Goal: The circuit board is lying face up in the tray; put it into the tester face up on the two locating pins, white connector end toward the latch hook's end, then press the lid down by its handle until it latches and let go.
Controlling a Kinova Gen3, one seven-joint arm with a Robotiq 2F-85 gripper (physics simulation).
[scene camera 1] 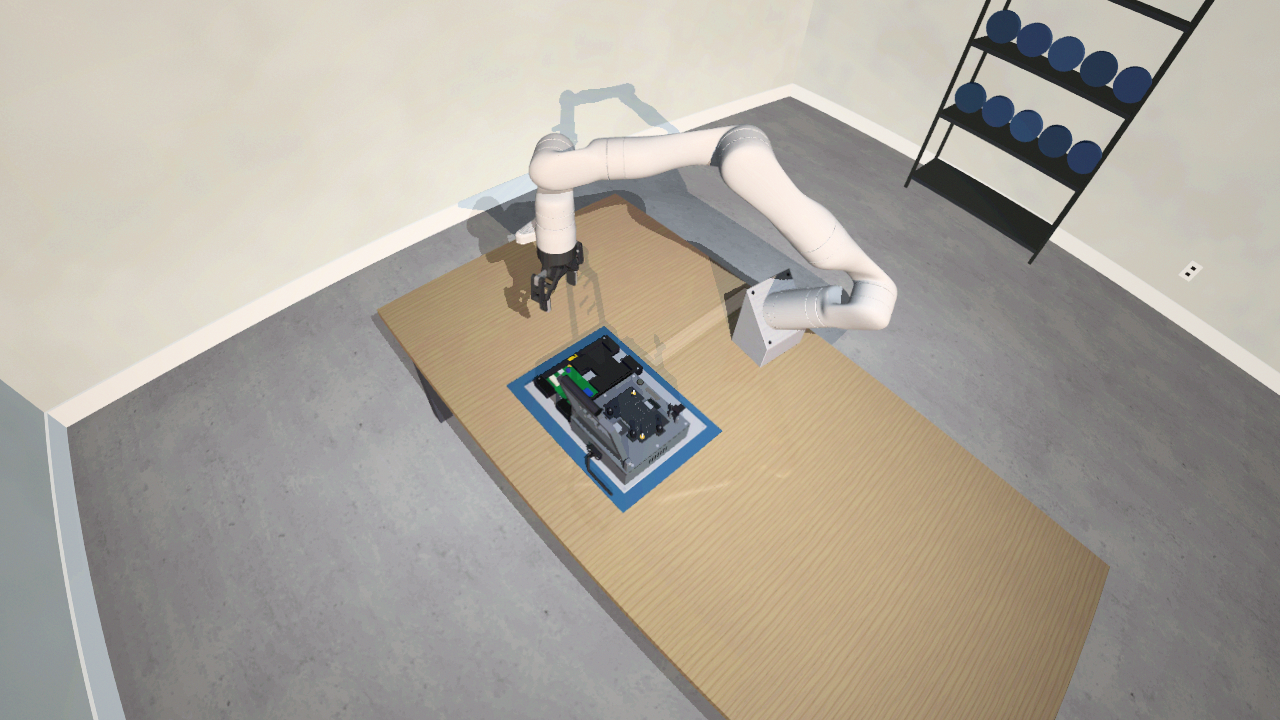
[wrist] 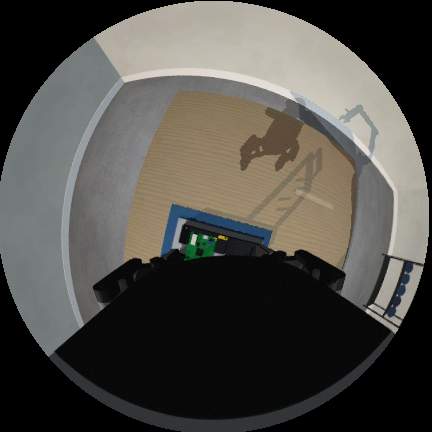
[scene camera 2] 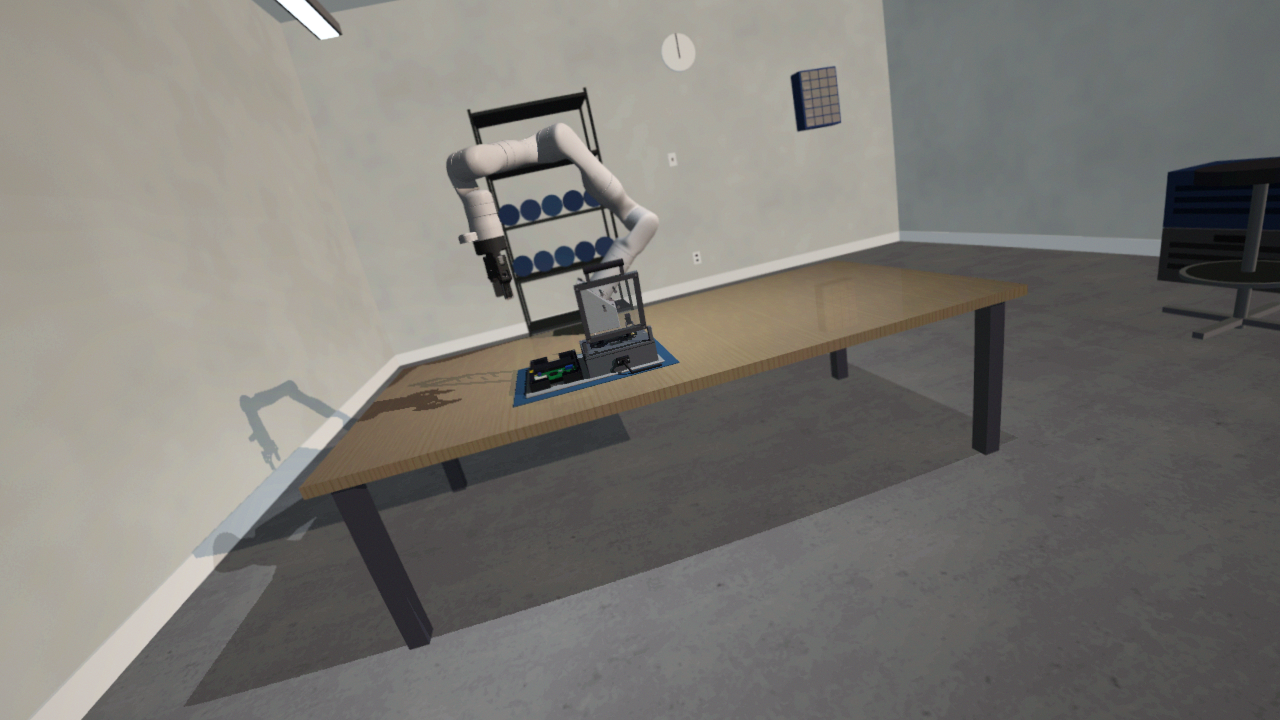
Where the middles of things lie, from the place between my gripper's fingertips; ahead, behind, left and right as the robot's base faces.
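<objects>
I find my hand 230 mm to the right of the clear lid (scene camera 2: 609,307) and 130 mm short of it, and my hand is also 50 mm above it.
</objects>
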